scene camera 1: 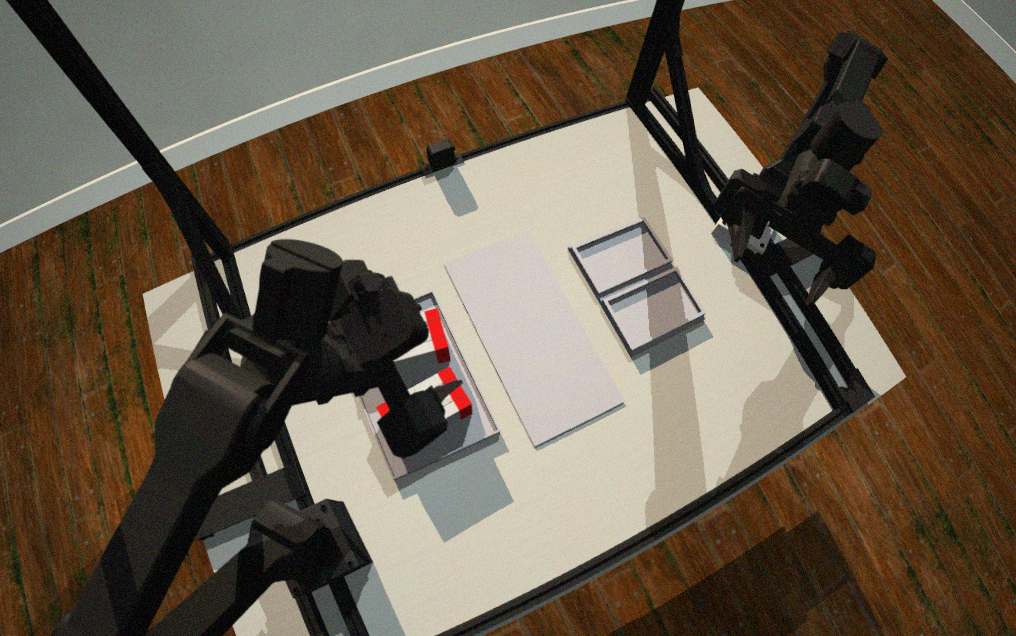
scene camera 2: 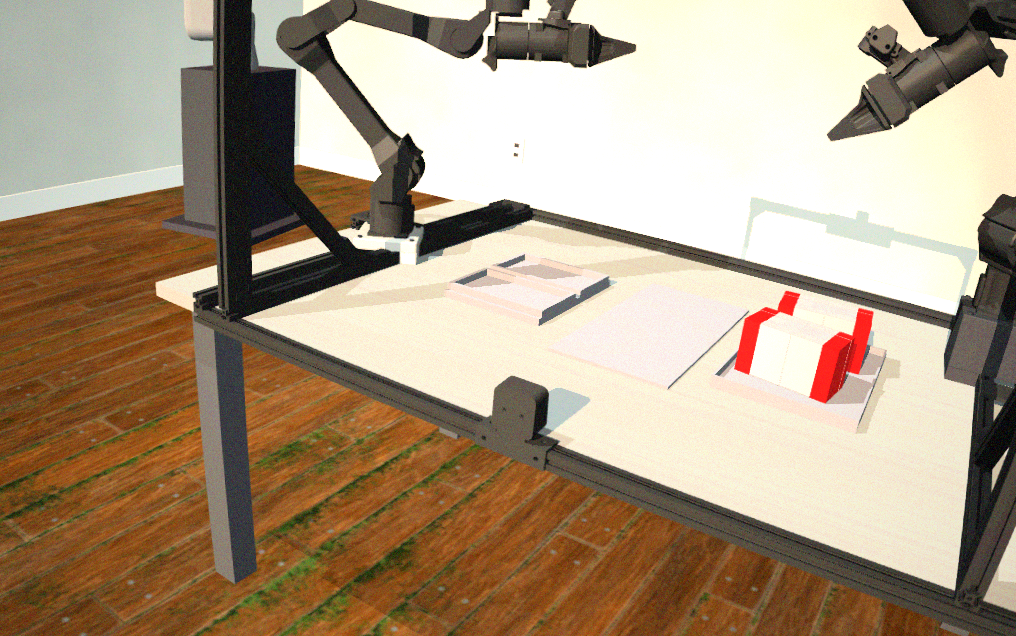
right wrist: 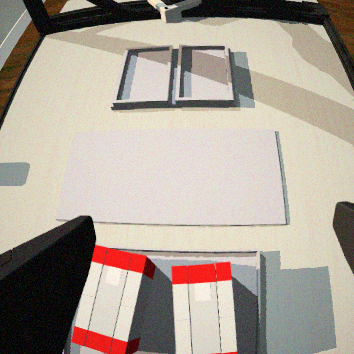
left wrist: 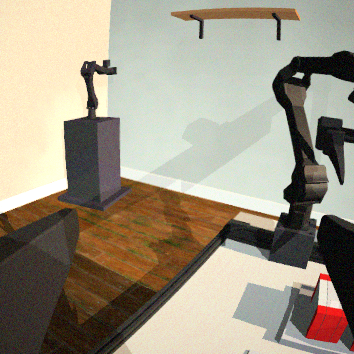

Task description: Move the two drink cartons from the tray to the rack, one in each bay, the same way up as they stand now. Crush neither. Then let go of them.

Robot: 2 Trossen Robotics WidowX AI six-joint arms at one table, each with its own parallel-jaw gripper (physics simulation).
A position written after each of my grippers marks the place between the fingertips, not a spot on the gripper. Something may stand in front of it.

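Observation:
In scene camera 1 I see my left gripper (scene camera 1: 773, 283), which is open and holds nothing, and my right gripper (scene camera 1: 438, 345), which is open and holds nothing. A grey tray (scene camera 1: 480, 425) and a flat mat (scene camera 1: 556, 380) are visible there too. Scene camera 2 gives me my left gripper (scene camera 2: 632, 46), my right gripper (scene camera 2: 832, 135) and the grey tray (scene camera 2: 845, 409). In the left wrist view I find my left gripper (left wrist: 203, 225), together with the grey tray (left wrist: 296, 325). The right wrist view has my right gripper (right wrist: 218, 222) and, again, the grey tray (right wrist: 158, 323).

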